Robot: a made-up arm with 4 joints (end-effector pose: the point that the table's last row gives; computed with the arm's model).
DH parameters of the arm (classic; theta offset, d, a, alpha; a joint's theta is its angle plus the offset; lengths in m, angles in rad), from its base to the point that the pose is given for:
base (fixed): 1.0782 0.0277 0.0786 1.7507
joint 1: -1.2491 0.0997 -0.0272 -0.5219
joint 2: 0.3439 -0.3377 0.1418 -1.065
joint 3: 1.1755 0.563 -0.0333 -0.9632
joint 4: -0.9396 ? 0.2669 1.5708
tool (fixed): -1.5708 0.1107 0 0
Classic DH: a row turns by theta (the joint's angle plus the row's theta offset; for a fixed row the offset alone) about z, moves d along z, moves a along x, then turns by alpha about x.
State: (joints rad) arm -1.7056 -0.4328 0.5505 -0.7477
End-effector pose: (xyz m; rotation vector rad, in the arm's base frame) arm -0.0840 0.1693 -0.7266 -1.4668 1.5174 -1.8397
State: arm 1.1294 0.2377 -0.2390 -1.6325
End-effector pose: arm -0.0882 -0.4181 0.4901 2.5443 1.2187 -0.2710
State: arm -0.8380 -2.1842 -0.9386 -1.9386
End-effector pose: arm -0.2850 -0.1982 -0.5443 -0.7778 -0.7856 0.1221
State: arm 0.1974 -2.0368 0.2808 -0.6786
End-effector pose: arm 0.4401 0.2696 -0.6465 -0.7758 0.7421 -1.7441
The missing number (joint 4, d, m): 0.2903
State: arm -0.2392 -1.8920 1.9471 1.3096
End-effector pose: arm 0.2802 0.2368 -0.4857 0.0082 -2.8129 -0.7823
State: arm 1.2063 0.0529 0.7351 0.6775
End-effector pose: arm -0.2992 -0.1706 0.7167 0.0216 0.4134 1.5404
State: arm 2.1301 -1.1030 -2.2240 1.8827
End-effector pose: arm 0.4021 0.3908 0.5546 0.0595 1.5139 -1.2116
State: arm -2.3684 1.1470 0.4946 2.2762
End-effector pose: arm 0.3733 0.5885 -0.0130 0.3645 -1.9676 -2.2174
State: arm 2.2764 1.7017 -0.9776 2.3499
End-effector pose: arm -0.2951 0.1625 -0.6858 0.7650 -1.4690 0.2052
